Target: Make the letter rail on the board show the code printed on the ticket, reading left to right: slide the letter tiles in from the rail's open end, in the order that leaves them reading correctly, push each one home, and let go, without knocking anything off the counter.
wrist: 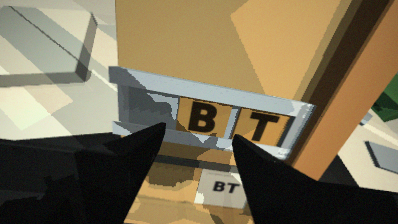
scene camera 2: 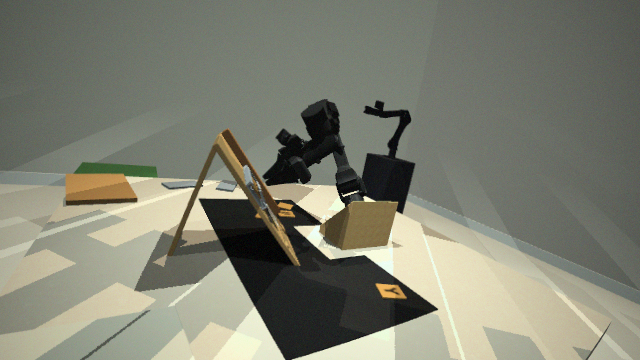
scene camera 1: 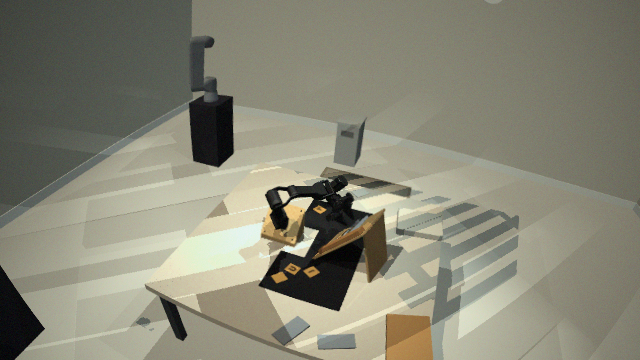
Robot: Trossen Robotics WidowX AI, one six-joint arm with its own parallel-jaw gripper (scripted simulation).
Labels:
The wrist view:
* my gripper: 200,133
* white ticket: 224,189
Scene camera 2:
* my gripper: 264,181
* orange-brown slab: 89,189
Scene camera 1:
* pale grey box: 413,223

